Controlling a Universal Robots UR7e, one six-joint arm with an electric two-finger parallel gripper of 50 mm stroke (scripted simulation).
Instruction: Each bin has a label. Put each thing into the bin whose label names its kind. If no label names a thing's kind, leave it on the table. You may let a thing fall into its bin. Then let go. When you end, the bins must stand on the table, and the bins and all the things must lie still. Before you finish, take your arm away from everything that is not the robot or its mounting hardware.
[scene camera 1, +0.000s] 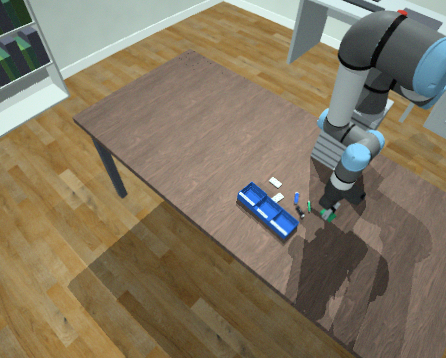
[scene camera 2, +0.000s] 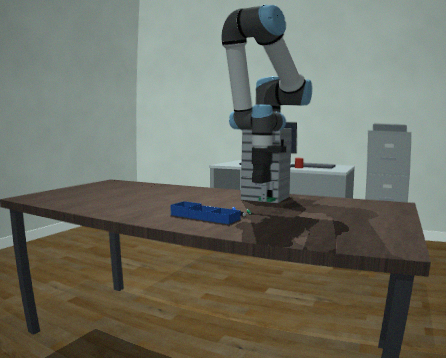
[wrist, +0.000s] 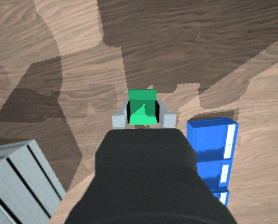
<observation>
In view: the gripper (wrist: 142, 106), a green block (wrist: 142, 101) and a blue three-part bin (scene camera 1: 253, 197).
The blue three-part bin shows as well in scene camera 2 (scene camera 2: 192, 210) and in the wrist view (wrist: 208, 143).
</observation>
